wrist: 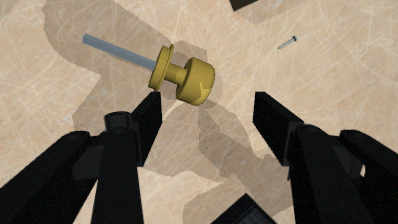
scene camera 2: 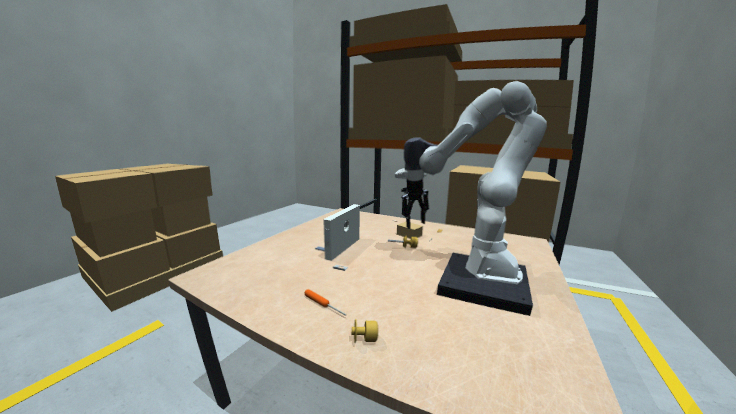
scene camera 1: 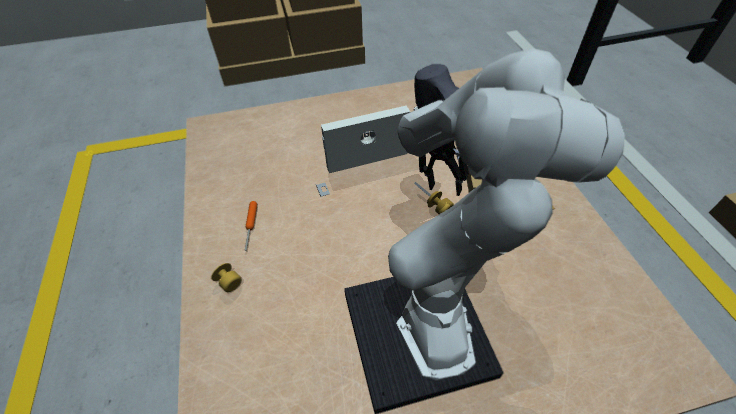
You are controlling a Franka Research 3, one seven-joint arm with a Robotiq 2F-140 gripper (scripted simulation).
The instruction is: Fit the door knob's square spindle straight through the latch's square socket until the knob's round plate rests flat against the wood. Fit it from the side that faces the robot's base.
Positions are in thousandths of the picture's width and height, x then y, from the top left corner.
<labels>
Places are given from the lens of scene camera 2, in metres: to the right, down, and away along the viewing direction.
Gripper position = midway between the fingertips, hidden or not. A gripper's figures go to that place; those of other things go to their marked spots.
gripper (scene camera 2: 565, 545): 0.24, 0.09, 1.28
grey door panel (scene camera 2: 464, 576): -0.13, 0.15, 1.23
</labels>
